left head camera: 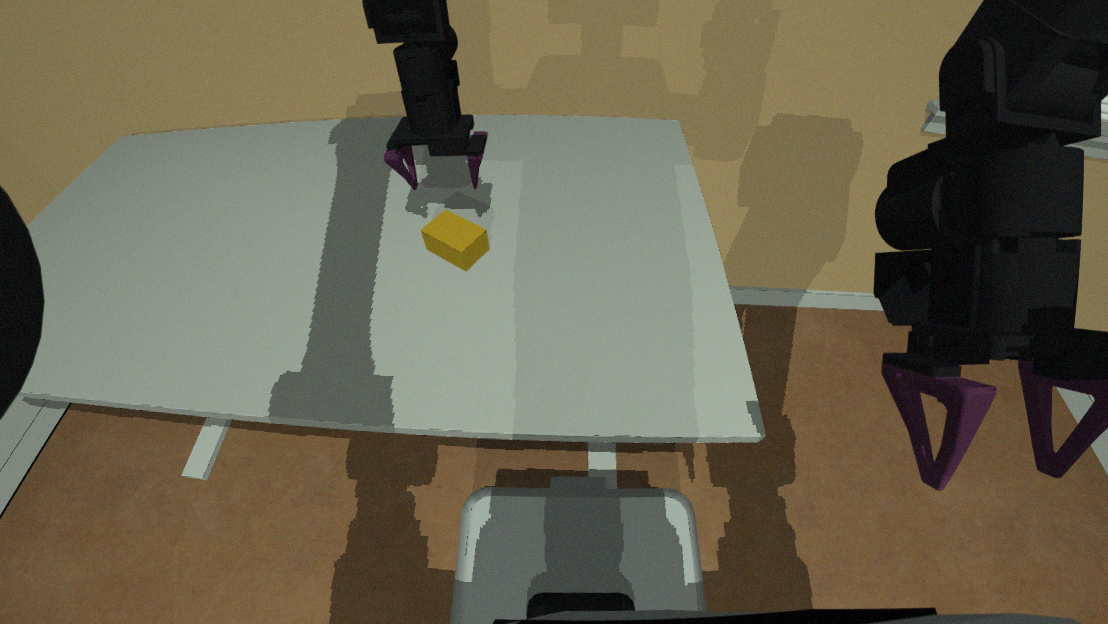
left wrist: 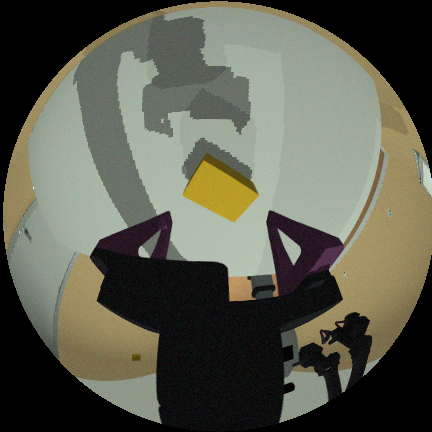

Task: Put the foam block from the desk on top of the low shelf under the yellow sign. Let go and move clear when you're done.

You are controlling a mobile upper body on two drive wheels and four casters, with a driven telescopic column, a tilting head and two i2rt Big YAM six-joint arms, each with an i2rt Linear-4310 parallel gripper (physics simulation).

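Places are measured from the left arm's base along level axes (x left, y back, z up), in centimetres.
Pixels of known places: left gripper, between the fingertips: (left head camera: pixel 445 187) (left wrist: pixel 218 215); right gripper, between the fingertips: (left head camera: pixel 992 480) (left wrist: pixel 327 326); right arm's base, origin of its link: (left wrist: pixel 312 357).
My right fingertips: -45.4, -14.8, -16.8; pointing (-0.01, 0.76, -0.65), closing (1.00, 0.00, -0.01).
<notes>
Behind a point stands the place of what it marks, as x, y, z.
The yellow foam block (left head camera: pixel 455 240) @(-0.9, -57.3, -39.0) (left wrist: pixel 220 190) @(-0.2, -60.3, -39.0) lies on the grey-white desk (left head camera: pixel 604 310) @(-24.1, -47.4, -43.5) (left wrist: pixel 320 125) @(-17.4, -72.2, -43.5), turned at an angle to the fingers. My left gripper (left head camera: pixel 445 187) @(0.1, -61.5, -31.9) (left wrist: pixel 218 215) @(0.1, -61.5, -31.9) is open and empty above the desk; in the head view its fingertips appear just above the block, and in the left wrist view the block shows ahead of and between the fingertips, apart from both. My right gripper (left head camera: pixel 998 481) @(-45.4, -14.8, -16.8) is open and empty, off to the right of the desk. The low shelf is not recognisable in either view.
In the left wrist view a small dark yellow rectangle (left wrist: pixel 136 357) @(173.2, 246.9, 60.7) shows on the tan wall; whether it is the sign I cannot tell. A white-grey panel (left wrist: pixel 35 280) stands at the left. The robot's grey base (left head camera: pixel 503 542) @(-6.4, -20.0, -89.5) is near the desk's front edge.
</notes>
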